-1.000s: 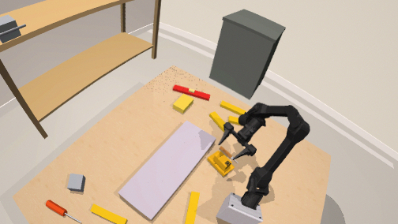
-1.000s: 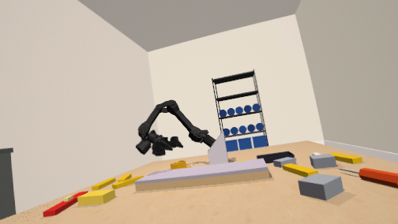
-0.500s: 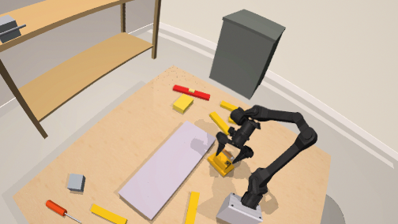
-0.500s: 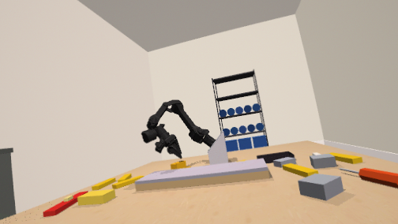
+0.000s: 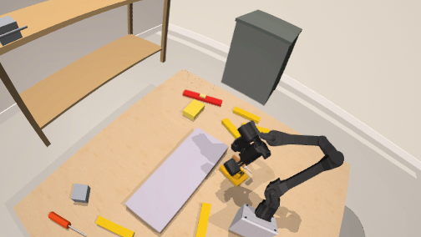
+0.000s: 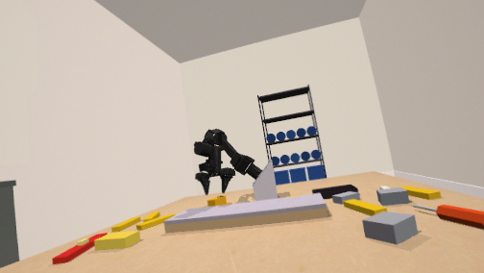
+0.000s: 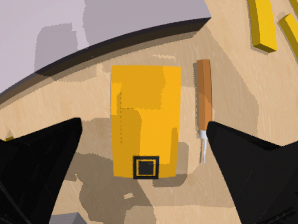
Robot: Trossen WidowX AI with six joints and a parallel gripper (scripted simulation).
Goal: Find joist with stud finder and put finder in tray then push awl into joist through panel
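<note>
My gripper tip is now 3 cm above the yellow stud finder, 2 cm past it and 1 cm to the right of it. The rest, counted from my gripper tip: awl (7 cm below, 6 cm to the right, 4 cm behind); then yellow pad (32 cm ahead, 25 cm to the right, 6 cm below); then red level (37 cm to the right, 32 cm ahead, 6 cm below).
</note>
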